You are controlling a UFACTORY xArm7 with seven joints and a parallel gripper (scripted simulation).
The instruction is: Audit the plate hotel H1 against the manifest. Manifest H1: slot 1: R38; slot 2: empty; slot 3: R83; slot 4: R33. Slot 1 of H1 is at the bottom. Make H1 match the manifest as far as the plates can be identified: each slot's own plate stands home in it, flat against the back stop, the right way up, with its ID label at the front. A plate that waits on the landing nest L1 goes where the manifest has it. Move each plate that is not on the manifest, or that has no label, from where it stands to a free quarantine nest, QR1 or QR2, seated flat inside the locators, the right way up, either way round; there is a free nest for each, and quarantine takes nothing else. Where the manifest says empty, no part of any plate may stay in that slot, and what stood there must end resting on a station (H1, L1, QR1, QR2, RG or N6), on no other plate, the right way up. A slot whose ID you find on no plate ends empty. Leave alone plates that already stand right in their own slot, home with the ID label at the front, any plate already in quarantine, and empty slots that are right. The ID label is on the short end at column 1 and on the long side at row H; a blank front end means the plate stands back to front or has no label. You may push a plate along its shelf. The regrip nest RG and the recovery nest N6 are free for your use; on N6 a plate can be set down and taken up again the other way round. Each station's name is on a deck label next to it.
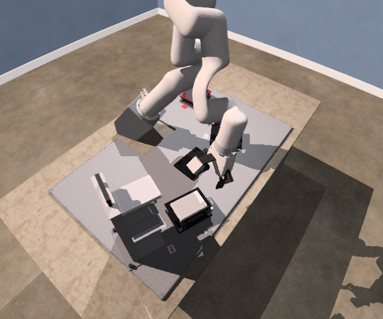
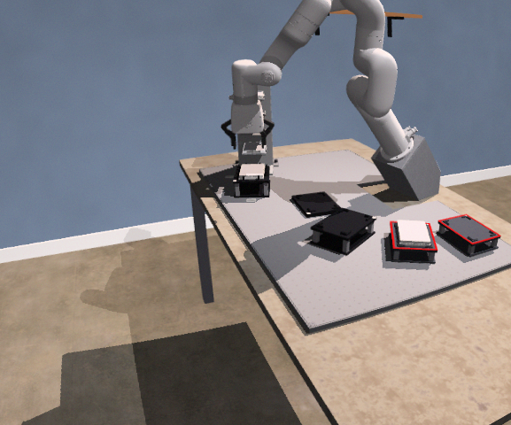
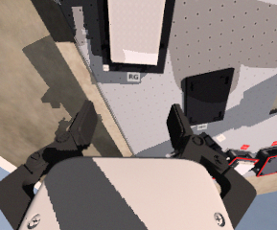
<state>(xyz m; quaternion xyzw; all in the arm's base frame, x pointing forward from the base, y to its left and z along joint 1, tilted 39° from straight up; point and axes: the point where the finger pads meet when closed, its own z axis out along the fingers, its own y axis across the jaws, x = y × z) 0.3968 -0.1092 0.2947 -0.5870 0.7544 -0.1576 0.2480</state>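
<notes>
Right now the RG deck label is 190 mm below my hand and 10 mm to the left of it. Round my hand: plate hotel H1 (370 mm to the right, 30 mm behind); pale plate (290 mm to the right, 90 mm below, 30 mm behind); H1 deck label (250 mm to the right, 190 mm below, 80 mm ahead).
</notes>
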